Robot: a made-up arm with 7 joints.
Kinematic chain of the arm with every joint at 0, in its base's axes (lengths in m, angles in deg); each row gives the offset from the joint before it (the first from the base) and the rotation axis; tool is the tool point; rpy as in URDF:
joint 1: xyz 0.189 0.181 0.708 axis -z
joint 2: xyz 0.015 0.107 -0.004 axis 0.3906 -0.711 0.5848
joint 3: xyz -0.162 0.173 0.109 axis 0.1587 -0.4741 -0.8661
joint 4: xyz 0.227 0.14 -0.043 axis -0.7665 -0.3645 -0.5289
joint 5: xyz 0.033 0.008 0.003 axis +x
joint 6: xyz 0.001 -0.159 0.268 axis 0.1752 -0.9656 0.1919
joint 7: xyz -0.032 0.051 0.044 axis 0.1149 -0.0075 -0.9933
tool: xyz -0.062 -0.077 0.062 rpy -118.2 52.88 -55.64
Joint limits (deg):
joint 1: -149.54..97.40
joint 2: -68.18..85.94
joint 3: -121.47..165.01
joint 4: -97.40..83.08
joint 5: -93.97..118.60
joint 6: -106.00..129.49
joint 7: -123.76..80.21
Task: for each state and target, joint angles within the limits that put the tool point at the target. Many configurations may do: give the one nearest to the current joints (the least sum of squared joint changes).
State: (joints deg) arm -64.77 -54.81 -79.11 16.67 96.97 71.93 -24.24
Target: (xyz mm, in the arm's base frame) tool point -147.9 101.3 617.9
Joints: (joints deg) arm -68.72 -67.85 -98.36 15.03 100.65 66.22 -11.50
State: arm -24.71 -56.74 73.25 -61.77 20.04 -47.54 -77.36
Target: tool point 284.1 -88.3 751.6
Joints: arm 5.47 -66.30 60.64 -85.90 31.17 -43.66 -72.13
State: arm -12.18 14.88 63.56 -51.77 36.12 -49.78 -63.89
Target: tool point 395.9 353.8 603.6
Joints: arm -40.17 7.58 43.85 -51.12 69.65 -39.22 -54.69
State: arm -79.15 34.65 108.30 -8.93 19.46 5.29 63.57
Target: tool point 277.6 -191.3 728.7
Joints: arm -89.93 33.57 84.48 -21.66 25.05 8.11 64.08
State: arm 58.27 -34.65 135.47 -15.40 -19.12 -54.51 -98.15
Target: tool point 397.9 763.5 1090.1
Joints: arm 63.87 -31.89 150.54 -17.18 -7.02 -55.57 -95.42
